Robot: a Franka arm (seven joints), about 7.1 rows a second.
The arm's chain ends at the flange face. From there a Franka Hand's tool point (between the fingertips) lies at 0.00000 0.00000 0.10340 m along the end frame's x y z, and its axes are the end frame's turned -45 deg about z.
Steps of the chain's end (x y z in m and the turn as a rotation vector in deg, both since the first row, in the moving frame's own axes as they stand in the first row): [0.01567, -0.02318, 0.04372, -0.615, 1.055, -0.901]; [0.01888, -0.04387, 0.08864, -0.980, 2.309, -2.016]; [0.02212, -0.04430, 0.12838, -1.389, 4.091, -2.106]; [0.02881, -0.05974, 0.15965, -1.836, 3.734, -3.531]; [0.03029, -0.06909, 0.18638, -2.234, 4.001, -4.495]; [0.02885, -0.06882, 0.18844, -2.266, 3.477, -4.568]
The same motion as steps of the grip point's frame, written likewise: [0.02805, -0.00318, 0.04370, -1.181, 0.311, -0.901]; [0.04614, -0.01351, 0.08854, -2.326, 0.940, -2.016]; [0.05054, -0.00876, 0.12809, -3.875, 1.911, -2.106]; [0.06525, -0.01485, 0.15938, -3.939, 1.342, -3.531]; [0.07283, -0.01958, 0.18605, -4.409, 1.249, -4.495]; [0.07090, -0.02101, 0.18817, -4.061, 0.856, -4.568]
